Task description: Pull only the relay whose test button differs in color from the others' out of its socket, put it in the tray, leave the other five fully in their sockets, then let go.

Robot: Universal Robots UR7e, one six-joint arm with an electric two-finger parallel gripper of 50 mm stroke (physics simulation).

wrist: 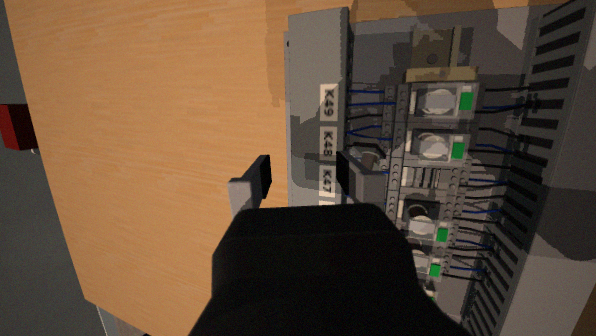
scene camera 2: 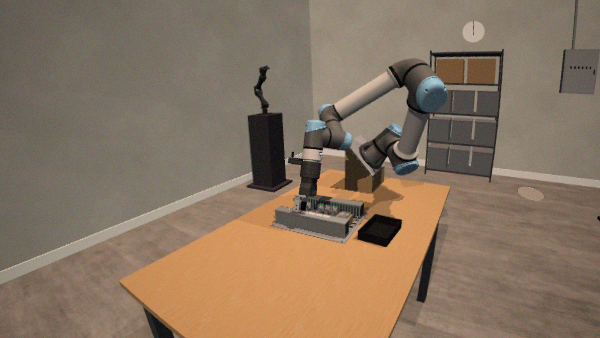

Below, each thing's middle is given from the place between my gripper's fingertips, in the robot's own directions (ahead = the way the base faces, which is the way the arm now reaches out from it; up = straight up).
Scene:
The base plate [wrist: 497,44] lies 90 mm behind my hand, 70 mm below it and 40 mm to the left of it.

